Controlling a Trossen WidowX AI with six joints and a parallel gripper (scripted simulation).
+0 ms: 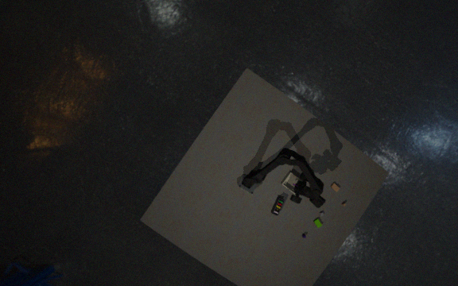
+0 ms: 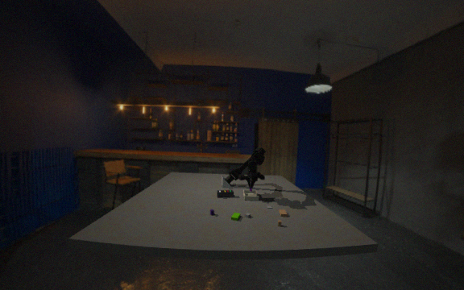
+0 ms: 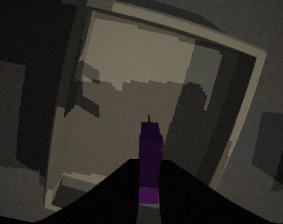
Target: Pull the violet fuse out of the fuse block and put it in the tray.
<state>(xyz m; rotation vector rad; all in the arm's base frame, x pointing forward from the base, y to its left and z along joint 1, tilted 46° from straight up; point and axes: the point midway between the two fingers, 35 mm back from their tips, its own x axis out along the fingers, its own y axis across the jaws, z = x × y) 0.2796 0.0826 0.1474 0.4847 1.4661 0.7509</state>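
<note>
The violet fuse lies 10 mm below my gripper tip. Round my gripper tip: green fuse 150 mm to the right, 40 mm below, 10 mm behind; then red fuse 170 mm to the right, 40 mm below, 10 mm behind; then tray 60 mm below.
</note>
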